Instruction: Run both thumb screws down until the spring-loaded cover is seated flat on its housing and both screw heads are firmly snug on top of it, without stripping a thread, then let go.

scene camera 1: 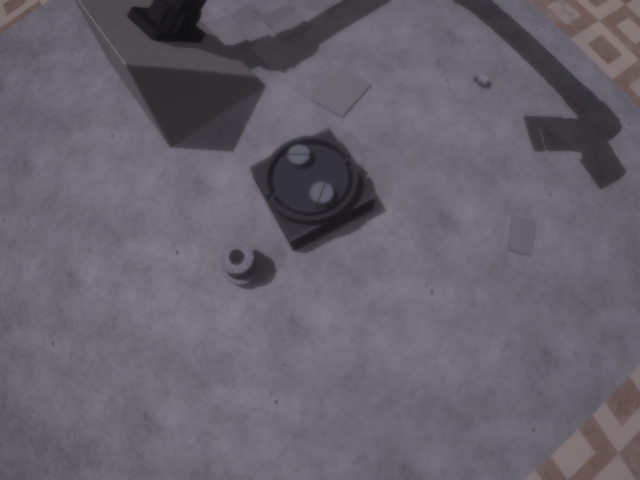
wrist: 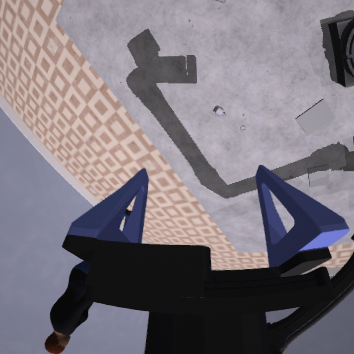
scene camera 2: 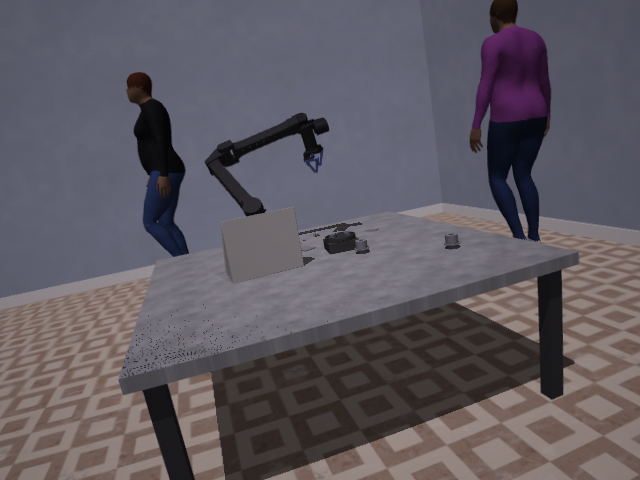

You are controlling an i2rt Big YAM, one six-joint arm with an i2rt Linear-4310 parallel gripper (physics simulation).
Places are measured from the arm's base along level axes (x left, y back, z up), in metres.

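Pixels of known places: gripper, fingertip midpoint: (wrist: pixel 201 171) (scene camera 2: pixel 318 169); arm's base, link origin: (scene camera 1: pixel 164 28) (scene camera 2: pixel 259 239).
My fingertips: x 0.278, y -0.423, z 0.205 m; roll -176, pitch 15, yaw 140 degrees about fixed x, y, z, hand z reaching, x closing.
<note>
For each thing: its top centre in the pictures, then the offset to it from my fingertips.
- dark square housing, top centre: (scene camera 1: pixel 310 176) (scene camera 2: pixel 339 235) dx -0.285, dy +0.085, dz -0.267 m
- round dark cover, top centre: (scene camera 1: pixel 310 176) dx -0.285, dy +0.085, dz -0.269 m
- grey knobbed cylinder, top centre: (scene camera 1: pixel 236 257) (scene camera 2: pixel 360 240) dx -0.427, dy +0.073, dz -0.273 m
- small light part, top centre: (scene camera 1: pixel 481 75) (wrist: pixel 220 113) dx +0.060, dy +0.041, dz -0.303 m
The dark square housing (scene camera 1: pixel 293 235) (scene camera 2: pixel 339 246) stands on the table, with the round dark cover (scene camera 1: pixel 286 180) inside its ring. Part of the housing (wrist: pixel 341 60) shows at the right edge of the wrist view. Two light slotted thumb screws are on the cover: one screw (scene camera 1: pixel 298 154) at its upper left, the other screw (scene camera 1: pixel 322 192) at its lower right. Whether the cover is flat or the heads touch it cannot be told. My gripper (scene camera 2: pixel 316 169) (wrist: pixel 201 171) is open and empty, high above the table and well away from the housing.
A grey knobbed cylinder (scene camera 1: pixel 239 264) (scene camera 2: pixel 361 246) stands near the housing; another cylinder (scene camera 2: pixel 451 240) stands farther right. A wedge-shaped block (scene camera 1: pixel 191 98) (scene camera 2: pixel 263 245) stands near the arm's base. A small light part (scene camera 1: pixel 483 80) (wrist: pixel 219 110) and flat plates (scene camera 1: pixel 341 93) (scene camera 1: pixel 522 235) lie around. Two people stand beyond the table.
</note>
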